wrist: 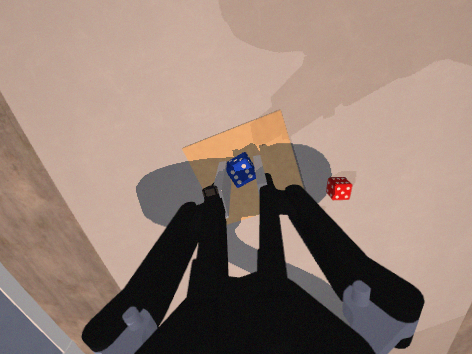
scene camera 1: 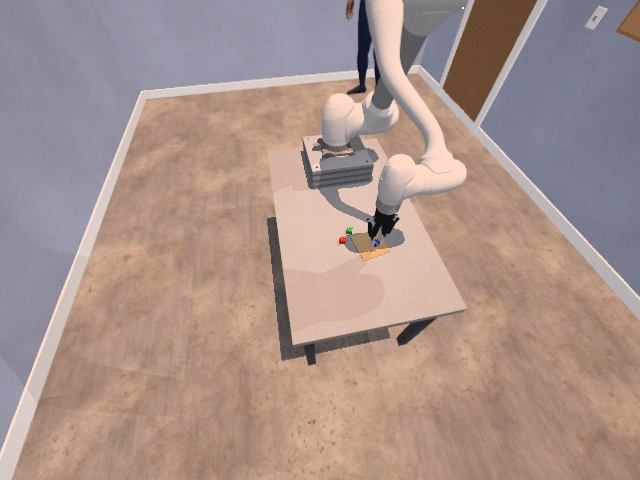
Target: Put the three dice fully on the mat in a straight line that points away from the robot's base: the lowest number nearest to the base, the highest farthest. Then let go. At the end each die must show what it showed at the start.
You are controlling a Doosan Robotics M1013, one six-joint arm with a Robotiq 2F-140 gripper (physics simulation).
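Places are measured from the arm's base along level axes (x right, y ahead, z up), in centimetres.
Pixels of known places: gripper, between the fingertips: [wrist: 241, 170] [scene camera 1: 375, 242]; arm's base, origin of its link: [scene camera 1: 335, 147].
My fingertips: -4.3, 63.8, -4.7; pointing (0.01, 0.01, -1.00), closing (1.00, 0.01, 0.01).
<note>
Ahead of a thing's pixels: the offset from my fingertips to its top centre, as dx, dy, dz. Level surfaces: height alone.
The blue die @(+0.0, +0.2, +1.5) [scene camera 1: 376, 242] [wrist: 241, 170] is between the fingertips of my gripper [scene camera 1: 377, 241] [wrist: 241, 170], which is shut on it. The die is tilted and held above the orange mat @(+0.3, -3.6, -6.4) [scene camera 1: 375, 254] [wrist: 270, 127]. Its pips show in the wrist view, but which number faces up is unclear. The red die @(+12.9, -7.7, -4.2) [scene camera 1: 342, 240] [wrist: 339, 189] lies on the table beside the mat, off its edge. The green die @(+8.2, -12.5, -4.2) [scene camera 1: 349, 230] lies on the table near the red one, closer to the base, also off the mat; it does not show in the wrist view.
The robot's base stands on a grey block [scene camera 1: 341, 177] at the far end of the table @(dz -6.7) [scene camera 1: 330, 320]. Shadows of the arm and gripper fall across the mat and table. A person [scene camera 1: 363, 46] stands behind the table near the back wall.
</note>
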